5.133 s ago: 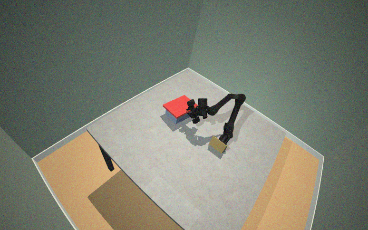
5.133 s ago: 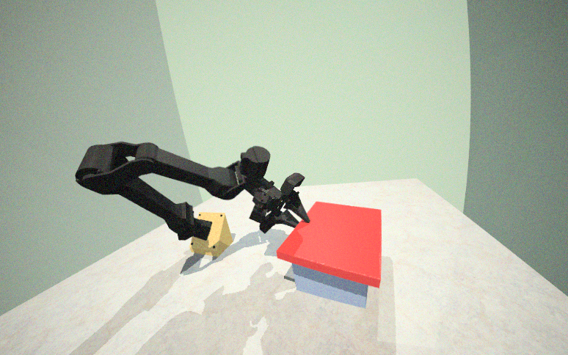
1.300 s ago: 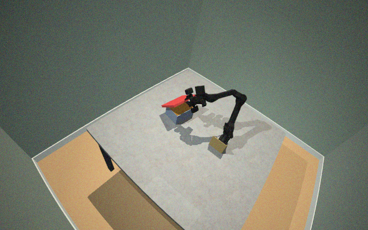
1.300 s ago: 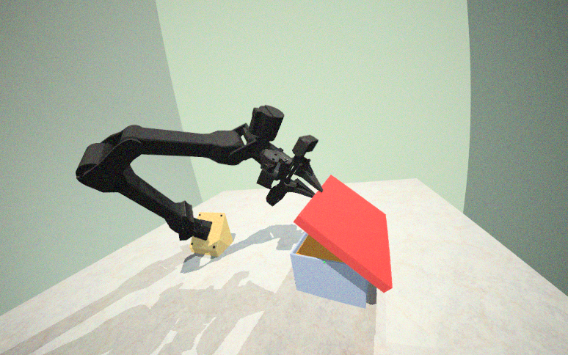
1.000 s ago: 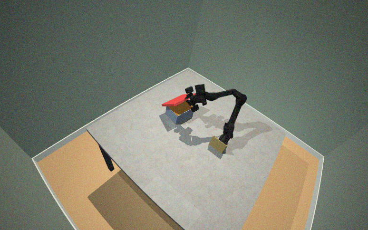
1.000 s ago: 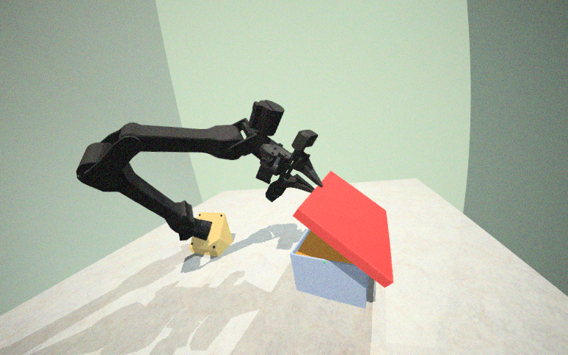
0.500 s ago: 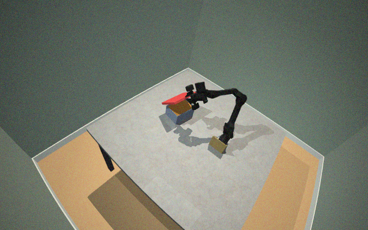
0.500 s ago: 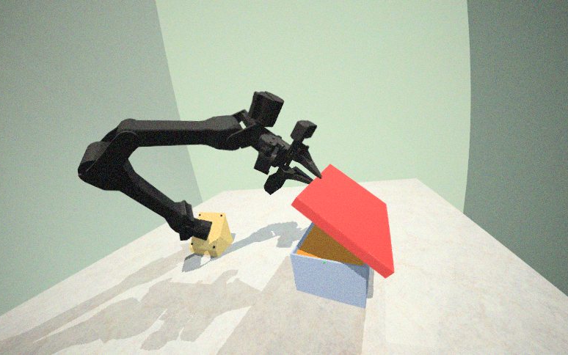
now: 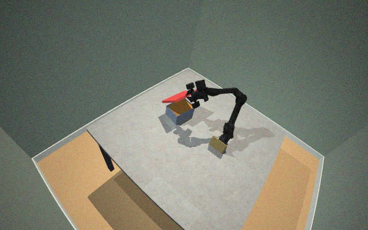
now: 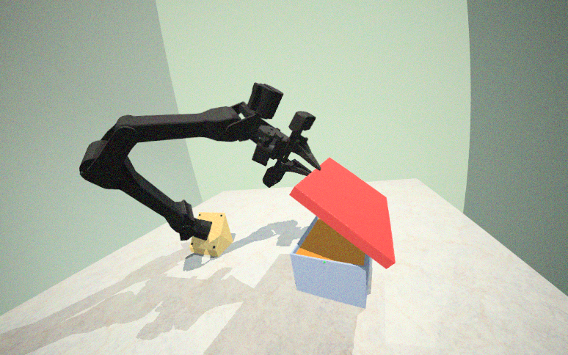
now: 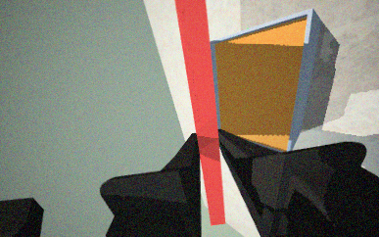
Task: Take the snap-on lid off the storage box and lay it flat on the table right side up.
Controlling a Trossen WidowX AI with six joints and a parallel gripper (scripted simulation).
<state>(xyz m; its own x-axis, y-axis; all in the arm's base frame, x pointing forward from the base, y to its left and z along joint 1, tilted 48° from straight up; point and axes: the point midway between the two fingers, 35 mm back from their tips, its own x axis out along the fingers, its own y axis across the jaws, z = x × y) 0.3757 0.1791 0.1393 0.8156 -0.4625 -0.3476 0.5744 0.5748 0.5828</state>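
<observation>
Right now my gripper tip is 70 mm short of the lid and 50 mm above it. From my gripper tip the other things lie so: pale blue storage box (190 mm below, 30 mm ahead).
</observation>
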